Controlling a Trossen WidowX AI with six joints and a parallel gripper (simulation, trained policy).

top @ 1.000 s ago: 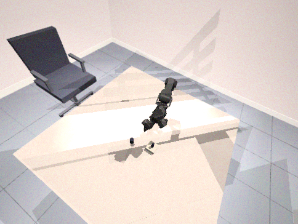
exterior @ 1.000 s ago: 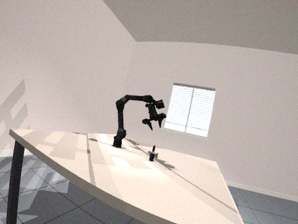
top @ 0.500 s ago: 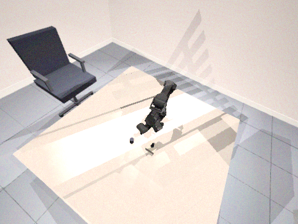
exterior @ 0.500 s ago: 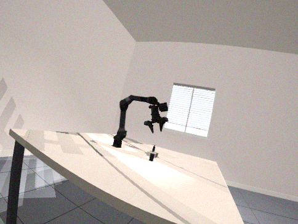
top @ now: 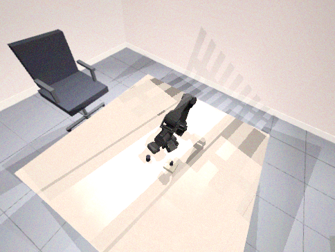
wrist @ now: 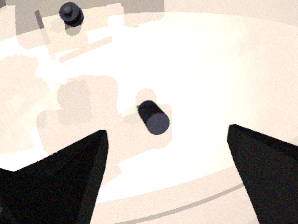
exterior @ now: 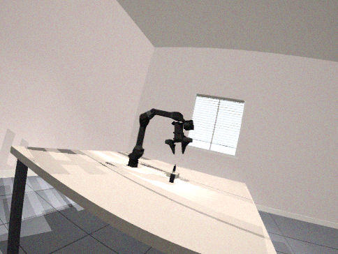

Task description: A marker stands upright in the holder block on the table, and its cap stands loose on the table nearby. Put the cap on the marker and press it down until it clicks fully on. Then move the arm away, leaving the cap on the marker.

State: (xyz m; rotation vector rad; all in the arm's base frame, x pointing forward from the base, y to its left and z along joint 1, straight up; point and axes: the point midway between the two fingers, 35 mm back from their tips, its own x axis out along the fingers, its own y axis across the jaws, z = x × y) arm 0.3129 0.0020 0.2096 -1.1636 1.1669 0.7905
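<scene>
Now: gripper tip 15 cm above the dark cap, 6 cm to the left of it and 2 cm short of it. The rest, counted from my gripper tip: pale holder block (16 cm below, 9 cm to the left, 3 cm behind).
</scene>
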